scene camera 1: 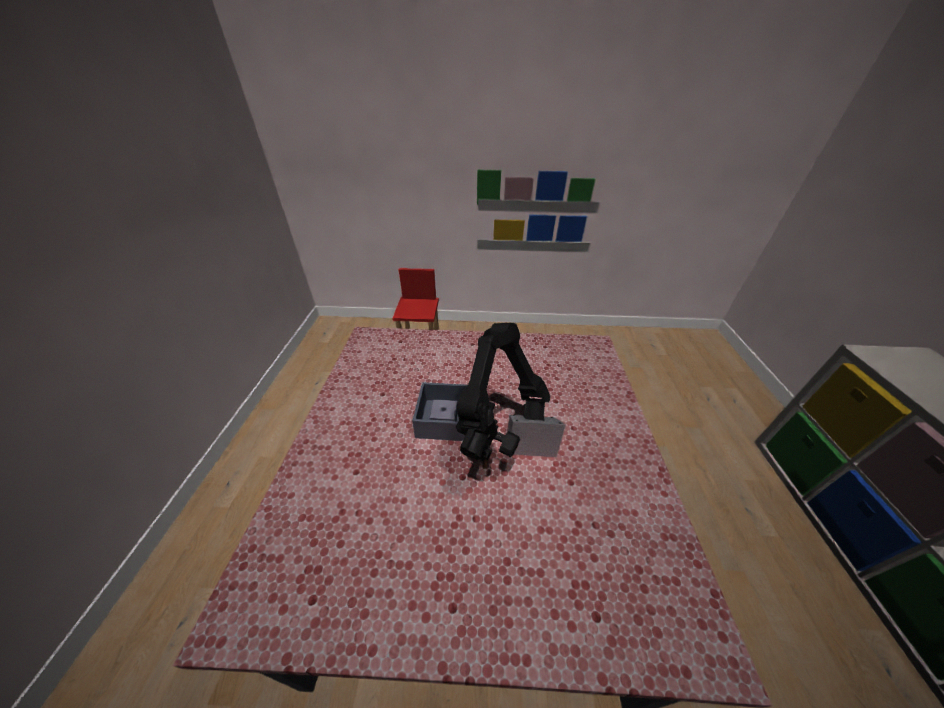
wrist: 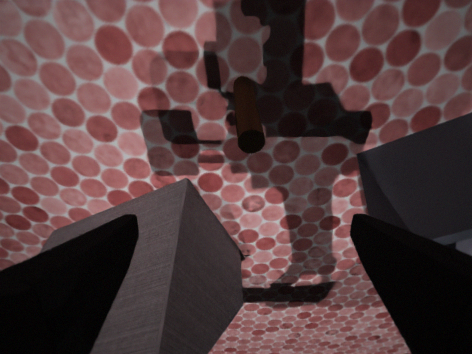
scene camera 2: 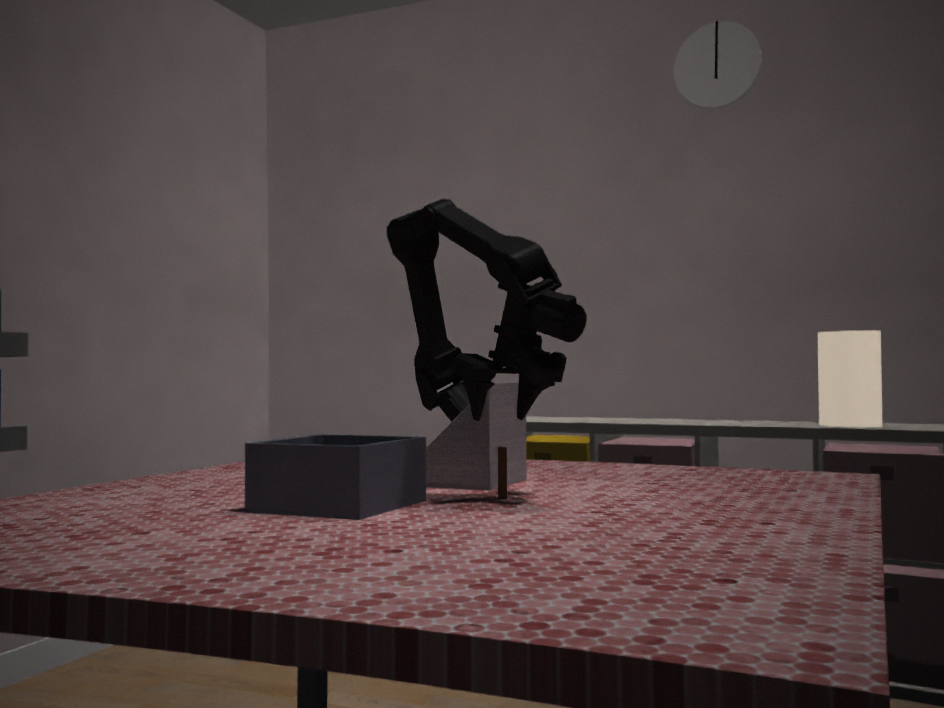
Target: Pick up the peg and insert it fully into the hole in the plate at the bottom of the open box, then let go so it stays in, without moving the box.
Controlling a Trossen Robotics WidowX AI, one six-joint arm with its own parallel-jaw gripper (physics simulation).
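Places are measured from the arm's base along level axes (x ahead, y left, z up), in metres.
Where they show: gripper, fingertip midpoint: [wrist: 245,224] [scene camera 2: 498,419]; arm's base at its link origin: [scene camera 1: 534,418] [scene camera 2: 471,419].
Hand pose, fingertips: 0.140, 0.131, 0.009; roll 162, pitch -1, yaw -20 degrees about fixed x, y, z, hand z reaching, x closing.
Things, the pixels of their top centre, and the offset from my fingertips, as dx, dy, dz. Level surfaces: height alone.
- brown peg at its top centre: [wrist: 251,141] [scene camera 2: 502,447] +0.010, +0.012, -0.042
- open blue-grey box at its top centre: [scene camera 2: 339,439] [scene camera 1: 443,401] +0.190, -0.166, -0.024
- light plate at its top centre: [scene camera 1: 443,408] +0.190, -0.166, -0.061
- patterned table top at its surface level: dz -0.122
The brown peg [scene camera 2: 502,472] [wrist: 247,112] stands upright on the table, outside the box; I cannot make it out surely in scene camera 1. The open blue-grey box [scene camera 1: 440,432] [scene camera 2: 305,478] [wrist: 425,185] stands beside it, with a light plate [scene camera 1: 436,415] and its dark hole [scene camera 1: 443,409] at the bottom. My gripper [scene camera 2: 500,417] [wrist: 245,224] is open and empty, with its fingertips above the peg's top in scene camera 2. In the wrist view the peg appears beyond the fingertips, not between them. The plate is hidden in scene camera 2.
A grey block [scene camera 1: 536,438] [scene camera 2: 468,449] [wrist: 200,285] with a sloped side stands near the peg, on the other side from the box. It shows beneath the left finger in the wrist view. The arm's shadow falls around the peg on the patterned table top [scene camera 1: 457,579] [scene camera 2: 610,563].
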